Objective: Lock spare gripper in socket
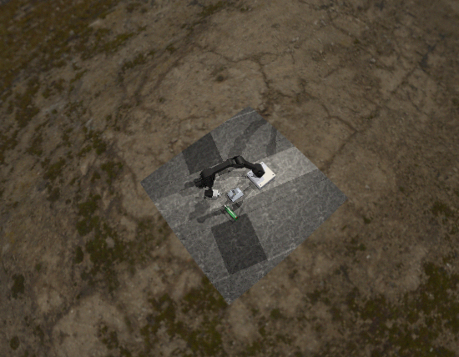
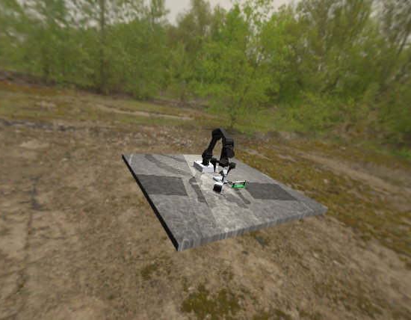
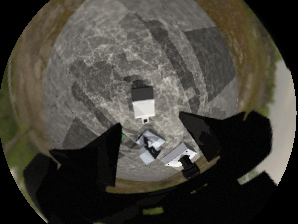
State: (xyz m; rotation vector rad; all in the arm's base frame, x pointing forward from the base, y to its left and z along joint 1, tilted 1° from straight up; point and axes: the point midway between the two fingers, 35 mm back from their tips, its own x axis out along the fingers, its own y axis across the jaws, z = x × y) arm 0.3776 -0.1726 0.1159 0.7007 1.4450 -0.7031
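Now: the spare gripper 1 cm behind my gripper tip, 1 cm to the left of it and 11 cm below it. Round my gripper tip: green mount 2 cm ahead, 23 cm to the left, 11 cm below; grey mount 10 cm behind, 14 cm to the left, 8 cm below.
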